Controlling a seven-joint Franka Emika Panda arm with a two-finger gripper.
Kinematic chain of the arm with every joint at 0, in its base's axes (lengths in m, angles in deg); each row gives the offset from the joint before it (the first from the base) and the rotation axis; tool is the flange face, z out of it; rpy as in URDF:
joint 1: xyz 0 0 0.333 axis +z
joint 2: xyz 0 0 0 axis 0.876 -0.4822 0
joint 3: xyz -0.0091 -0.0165 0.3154 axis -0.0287 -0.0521 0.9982
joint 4: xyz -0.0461 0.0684 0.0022 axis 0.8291 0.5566 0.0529
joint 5: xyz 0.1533 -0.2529 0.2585 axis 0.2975 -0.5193 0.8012
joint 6: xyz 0 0 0 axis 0.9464 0.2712 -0.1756
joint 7: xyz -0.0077 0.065 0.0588 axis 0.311 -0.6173 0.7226
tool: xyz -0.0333 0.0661 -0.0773 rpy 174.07 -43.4 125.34
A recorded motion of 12 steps. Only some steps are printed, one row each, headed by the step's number.
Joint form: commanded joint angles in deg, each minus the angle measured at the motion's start. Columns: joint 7, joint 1, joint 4, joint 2, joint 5, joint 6, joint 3.
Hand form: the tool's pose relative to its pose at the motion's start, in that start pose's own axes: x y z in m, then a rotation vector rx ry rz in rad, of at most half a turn. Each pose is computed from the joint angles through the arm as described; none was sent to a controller.
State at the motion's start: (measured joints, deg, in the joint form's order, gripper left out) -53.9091 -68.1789 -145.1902 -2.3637 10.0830 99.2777 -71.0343
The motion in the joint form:
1: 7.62 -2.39 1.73 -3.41 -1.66 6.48 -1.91
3: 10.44 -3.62 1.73 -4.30 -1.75 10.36 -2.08
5: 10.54 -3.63 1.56 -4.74 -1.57 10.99 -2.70
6: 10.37 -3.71 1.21 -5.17 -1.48 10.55 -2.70
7: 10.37 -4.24 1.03 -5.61 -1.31 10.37 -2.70
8: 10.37 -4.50 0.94 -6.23 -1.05 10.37 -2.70
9: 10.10 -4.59 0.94 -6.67 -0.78 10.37 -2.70
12: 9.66 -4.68 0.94 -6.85 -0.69 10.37 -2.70
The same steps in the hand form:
1: 0.0395 0.0216 0.0154 0.0035 0.0767 -0.0755
3: 0.0521 0.0281 0.0202 0.0194 0.1208 -0.1058
5: 0.0554 0.0316 0.0260 0.0200 0.1187 -0.0980
6: 0.0545 0.0311 0.0340 0.0123 0.0989 -0.0958
7: 0.0561 0.0346 0.0411 0.0076 0.0838 -0.0877
8: 0.0574 0.0349 0.0484 0.0050 0.0706 -0.0840
9: 0.0581 0.0342 0.0529 0.0051 0.0621 -0.0774
12: 0.0585 0.0344 0.0548 0.0049 0.0585 -0.0681

